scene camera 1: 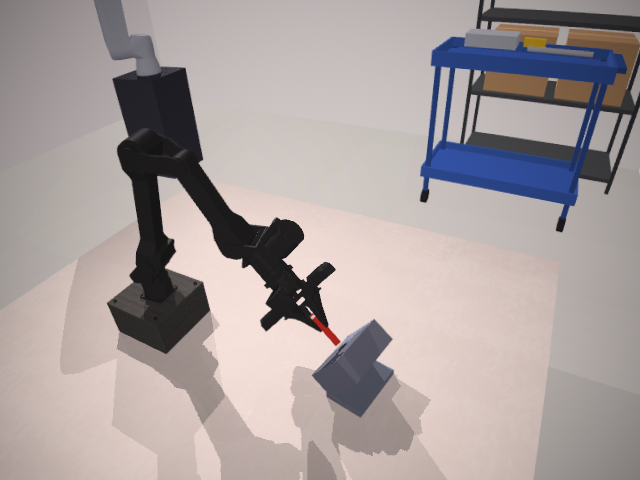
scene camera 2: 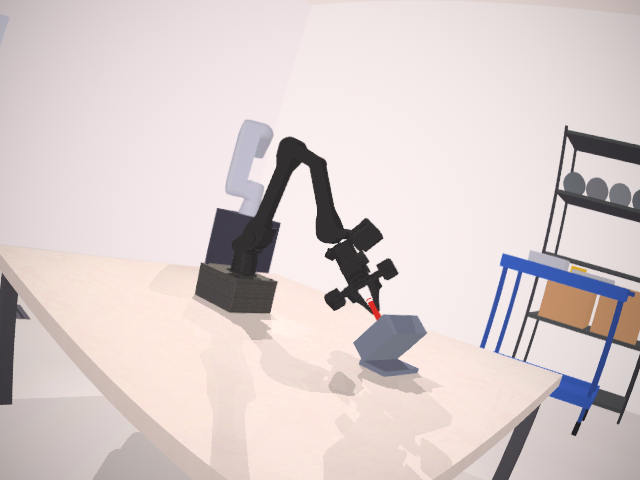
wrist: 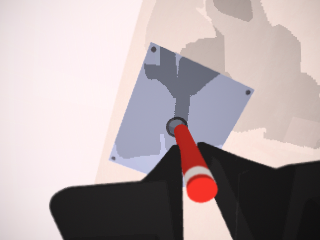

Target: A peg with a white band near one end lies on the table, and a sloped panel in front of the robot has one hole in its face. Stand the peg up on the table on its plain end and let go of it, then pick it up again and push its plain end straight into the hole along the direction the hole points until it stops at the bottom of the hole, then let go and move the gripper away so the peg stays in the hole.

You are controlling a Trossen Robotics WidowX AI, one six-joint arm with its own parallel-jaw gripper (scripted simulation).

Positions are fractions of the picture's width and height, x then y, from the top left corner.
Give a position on a red peg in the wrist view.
0.63, 0.78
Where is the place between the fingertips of the gripper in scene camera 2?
At 0.59, 0.65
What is the gripper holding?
A red peg.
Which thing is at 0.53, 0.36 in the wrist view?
A grey sloped panel.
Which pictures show the gripper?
Scene camera 1, scene camera 2 and the wrist view: all of them.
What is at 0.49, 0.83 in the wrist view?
The gripper.
